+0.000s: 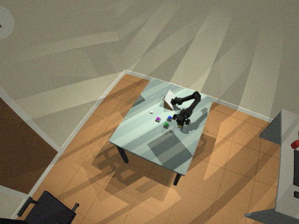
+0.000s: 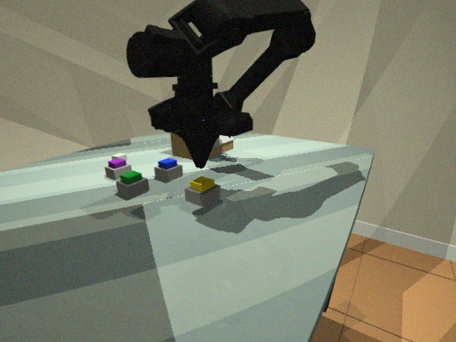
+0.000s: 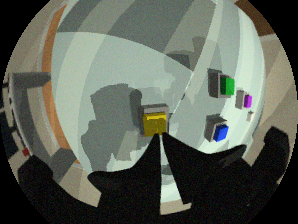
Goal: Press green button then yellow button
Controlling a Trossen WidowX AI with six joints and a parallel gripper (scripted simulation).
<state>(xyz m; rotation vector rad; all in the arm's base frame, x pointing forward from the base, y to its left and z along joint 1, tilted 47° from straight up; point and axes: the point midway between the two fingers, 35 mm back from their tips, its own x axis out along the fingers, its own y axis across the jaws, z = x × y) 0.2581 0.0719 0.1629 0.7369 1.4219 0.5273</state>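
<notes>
Now: the yellow button 30 mm below my gripper tip. From my gripper tip the other things lie so: blue button 140 mm to the right, 60 mm behind, 30 mm below; then purple button 260 mm to the right, 30 mm below; then green button 150 mm to the right, 40 mm ahead, 30 mm below.
</notes>
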